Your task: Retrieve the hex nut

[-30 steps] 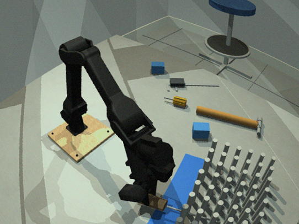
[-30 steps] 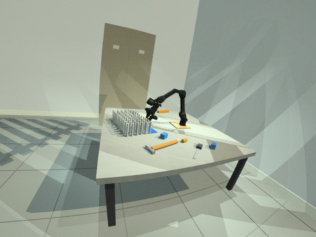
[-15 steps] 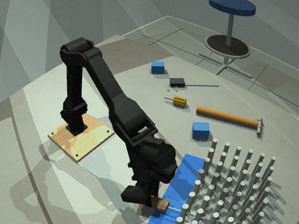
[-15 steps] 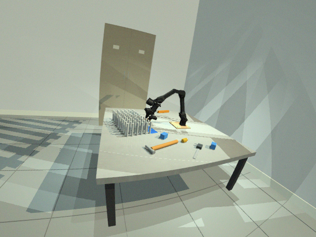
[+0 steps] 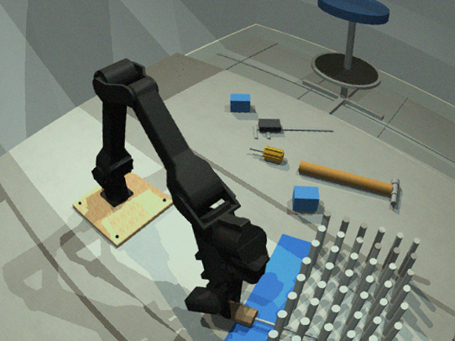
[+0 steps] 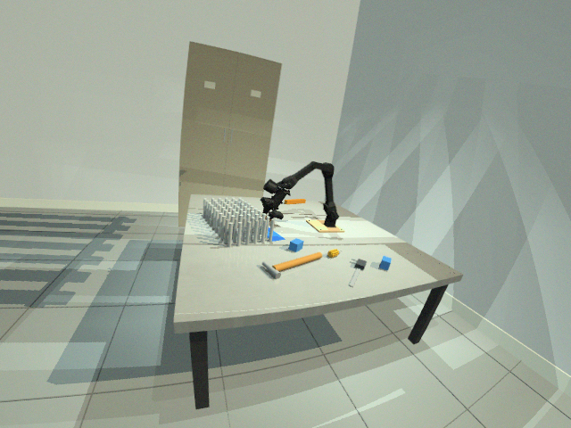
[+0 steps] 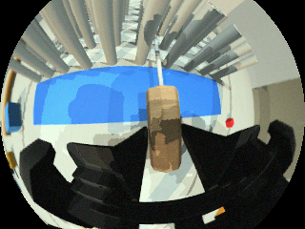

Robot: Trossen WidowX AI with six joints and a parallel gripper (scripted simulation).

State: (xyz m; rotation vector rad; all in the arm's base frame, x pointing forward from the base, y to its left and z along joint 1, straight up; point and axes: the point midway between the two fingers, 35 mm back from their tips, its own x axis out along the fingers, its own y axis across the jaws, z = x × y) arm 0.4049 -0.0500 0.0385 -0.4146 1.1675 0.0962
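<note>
The blue taped strip lies 60 mm to the left of my gripper tip, 40 mm ahead of it and 20 mm below it. Round my gripper tip: yellow-handled screwdriver 410 mm to the left, 240 mm behind; small red cube 180 mm to the right, 40 mm ahead, 10 mm below; hex nut 200 mm ahead, 60 mm to the left, 20 mm below.
</note>
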